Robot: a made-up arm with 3 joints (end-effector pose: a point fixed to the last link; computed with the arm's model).
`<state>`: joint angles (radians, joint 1 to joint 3).
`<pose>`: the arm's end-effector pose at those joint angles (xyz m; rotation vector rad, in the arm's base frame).
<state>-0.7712 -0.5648 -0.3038</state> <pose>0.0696 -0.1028 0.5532 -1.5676 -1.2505 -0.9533</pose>
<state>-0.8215 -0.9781 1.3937</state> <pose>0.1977 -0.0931 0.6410 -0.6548 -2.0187 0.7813</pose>
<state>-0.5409 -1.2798 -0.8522</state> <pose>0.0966 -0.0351 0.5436 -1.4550 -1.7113 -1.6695</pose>
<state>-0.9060 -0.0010 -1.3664</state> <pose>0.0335 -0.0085 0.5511 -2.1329 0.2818 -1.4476</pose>
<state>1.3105 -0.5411 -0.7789</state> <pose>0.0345 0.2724 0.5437 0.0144 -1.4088 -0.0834</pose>
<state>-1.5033 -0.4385 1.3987</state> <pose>0.0143 -0.2285 0.6068 -0.9994 -1.4715 0.0611</pose>
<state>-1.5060 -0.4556 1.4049</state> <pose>0.0147 -0.2281 0.6097 -1.0073 -1.4763 0.0791</pose>
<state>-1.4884 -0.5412 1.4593</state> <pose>0.0285 -0.2231 0.6208 -0.9994 -1.5157 0.2049</pose>
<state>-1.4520 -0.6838 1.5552</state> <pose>0.0532 -0.2101 0.6377 -0.9725 -1.5709 0.4262</pose>
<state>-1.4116 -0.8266 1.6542</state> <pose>0.0772 -0.1918 0.6523 -0.9373 -1.6086 0.6558</pose>
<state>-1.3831 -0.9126 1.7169</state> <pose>0.0916 -0.1781 0.6596 -0.9093 -1.6234 0.7996</pose>
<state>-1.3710 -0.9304 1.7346</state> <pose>0.0965 -0.1741 0.6604 -0.8939 -1.6284 0.8361</pose>
